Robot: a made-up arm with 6 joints. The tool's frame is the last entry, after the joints. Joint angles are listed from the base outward. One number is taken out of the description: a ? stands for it. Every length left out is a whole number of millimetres.
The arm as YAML. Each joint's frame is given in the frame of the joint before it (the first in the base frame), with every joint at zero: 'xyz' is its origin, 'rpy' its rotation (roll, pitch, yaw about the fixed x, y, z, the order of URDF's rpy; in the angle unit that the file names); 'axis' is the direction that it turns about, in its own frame. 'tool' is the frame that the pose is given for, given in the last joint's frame.
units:
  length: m
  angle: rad
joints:
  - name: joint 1
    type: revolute
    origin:
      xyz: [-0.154, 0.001, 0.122]
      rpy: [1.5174, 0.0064, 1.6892]
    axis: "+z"
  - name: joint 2
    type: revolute
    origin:
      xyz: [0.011, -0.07, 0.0]
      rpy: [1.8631, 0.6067, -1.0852]
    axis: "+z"
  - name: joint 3
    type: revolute
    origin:
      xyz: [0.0, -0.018, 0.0]
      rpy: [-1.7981, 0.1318, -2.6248]
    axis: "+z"
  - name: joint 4
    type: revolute
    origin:
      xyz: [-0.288, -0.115, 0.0]
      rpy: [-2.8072, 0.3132, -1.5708]
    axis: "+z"
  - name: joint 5
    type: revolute
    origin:
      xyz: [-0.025, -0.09, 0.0]
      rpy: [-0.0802, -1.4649, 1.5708]
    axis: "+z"
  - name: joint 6
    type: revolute
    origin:
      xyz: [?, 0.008, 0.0]
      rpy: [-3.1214, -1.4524, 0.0]
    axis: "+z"
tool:
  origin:
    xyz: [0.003, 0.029, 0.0]
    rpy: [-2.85, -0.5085, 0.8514]
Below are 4 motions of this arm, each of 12 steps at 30 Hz.
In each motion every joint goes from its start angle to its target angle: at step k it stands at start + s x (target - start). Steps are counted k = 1, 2, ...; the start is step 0. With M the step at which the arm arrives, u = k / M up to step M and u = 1 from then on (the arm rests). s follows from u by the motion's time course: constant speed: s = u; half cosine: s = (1 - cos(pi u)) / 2; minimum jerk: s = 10 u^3 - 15 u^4 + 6 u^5.
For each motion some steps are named. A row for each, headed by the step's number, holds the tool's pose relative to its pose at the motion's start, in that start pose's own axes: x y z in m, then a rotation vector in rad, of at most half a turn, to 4 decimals.
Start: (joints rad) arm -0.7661 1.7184 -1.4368 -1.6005 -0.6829 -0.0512
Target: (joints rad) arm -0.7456 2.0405 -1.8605 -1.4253 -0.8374 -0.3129
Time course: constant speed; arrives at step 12
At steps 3, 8, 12:
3: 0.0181 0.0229 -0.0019 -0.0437 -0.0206 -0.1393
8: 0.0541 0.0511 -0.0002 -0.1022 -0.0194 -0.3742
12: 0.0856 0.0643 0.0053 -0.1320 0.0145 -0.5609

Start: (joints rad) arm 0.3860 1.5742 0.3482 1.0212 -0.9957 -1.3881
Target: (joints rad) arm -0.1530 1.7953 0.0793 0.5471 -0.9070 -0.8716
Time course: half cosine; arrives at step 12
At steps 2, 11, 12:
2: 0.0073 0.0048 -0.0094 0.0376 -0.0448 0.0037
11: 0.0847 0.1153 -0.1155 0.7101 -0.5145 0.0093
12: 0.0856 0.1181 -0.1169 0.7248 -0.5203 0.0086

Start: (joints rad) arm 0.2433 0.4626 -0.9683 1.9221 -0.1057 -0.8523
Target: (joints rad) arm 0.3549 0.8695 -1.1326 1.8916 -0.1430 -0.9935
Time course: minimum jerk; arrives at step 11
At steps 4, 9, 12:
4: 0.0116 -0.0329 -0.0271 0.0793 0.0682 0.0109
9: 0.0316 -0.1048 -0.1193 0.2981 0.2478 0.0504
12: 0.0322 -0.1085 -0.1260 0.3122 0.2591 0.0534

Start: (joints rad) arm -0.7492 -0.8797 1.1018 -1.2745 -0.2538 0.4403
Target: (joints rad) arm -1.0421 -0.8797 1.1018 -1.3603 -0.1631 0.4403
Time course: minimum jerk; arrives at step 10
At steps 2, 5, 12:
2: -0.0010 -0.0015 0.0032 -0.0115 0.0175 0.0087
5: -0.0071 -0.0121 0.0285 -0.0993 0.1526 0.0737
12: -0.0111 -0.0223 0.0593 -0.1982 0.3084 0.1431

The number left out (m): 0.058
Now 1 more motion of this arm.
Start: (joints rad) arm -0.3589 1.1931 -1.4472 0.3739 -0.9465 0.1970
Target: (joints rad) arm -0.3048 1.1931 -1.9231 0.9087 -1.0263 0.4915
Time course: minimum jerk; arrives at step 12
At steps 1, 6, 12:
1: -0.0004 -0.0007 -0.0001 0.0002 -0.0003 -0.0063
6: -0.0547 -0.0619 -0.0114 0.0179 -0.0258 -0.6179
12: -0.1355 -0.1062 -0.0279 0.0121 -0.0447 -1.2304

